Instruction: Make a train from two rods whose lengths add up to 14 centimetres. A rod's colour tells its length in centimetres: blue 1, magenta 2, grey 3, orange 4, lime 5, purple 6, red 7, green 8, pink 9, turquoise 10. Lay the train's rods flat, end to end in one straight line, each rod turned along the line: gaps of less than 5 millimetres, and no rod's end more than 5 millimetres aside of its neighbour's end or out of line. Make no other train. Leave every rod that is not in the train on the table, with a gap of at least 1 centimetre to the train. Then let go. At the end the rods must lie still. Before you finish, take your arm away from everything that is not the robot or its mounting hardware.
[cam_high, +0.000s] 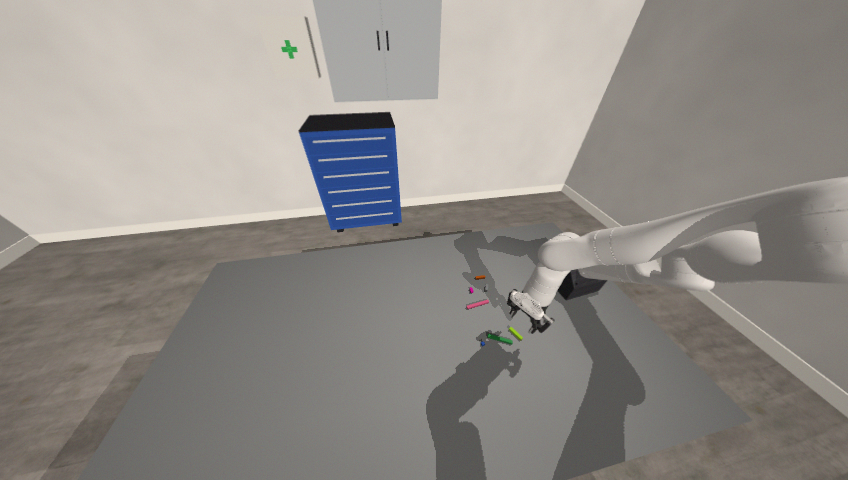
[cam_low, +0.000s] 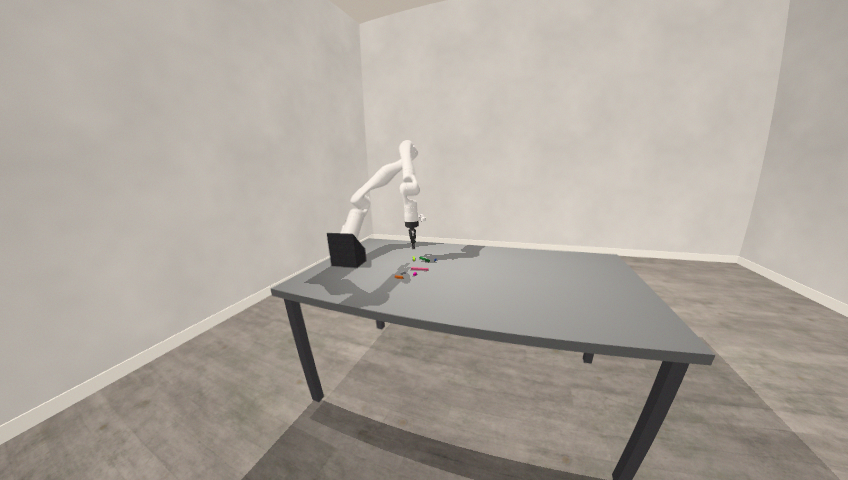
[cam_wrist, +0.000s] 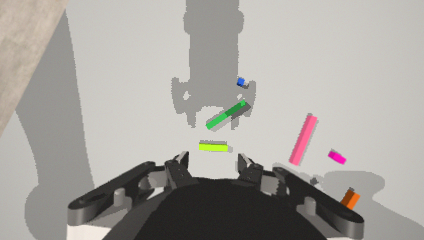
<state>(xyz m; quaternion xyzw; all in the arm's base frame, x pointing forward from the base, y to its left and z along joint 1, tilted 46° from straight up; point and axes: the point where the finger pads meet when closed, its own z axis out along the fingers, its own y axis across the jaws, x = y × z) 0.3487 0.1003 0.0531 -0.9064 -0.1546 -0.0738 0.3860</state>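
My gripper is now 80 mm above the lime rod. The rest, counted from my hand: blue rod (130 mm ahead, 80 mm below); green rod (60 mm ahead, 80 mm below); pink rod (70 mm ahead, 140 mm to the right, 80 mm below).
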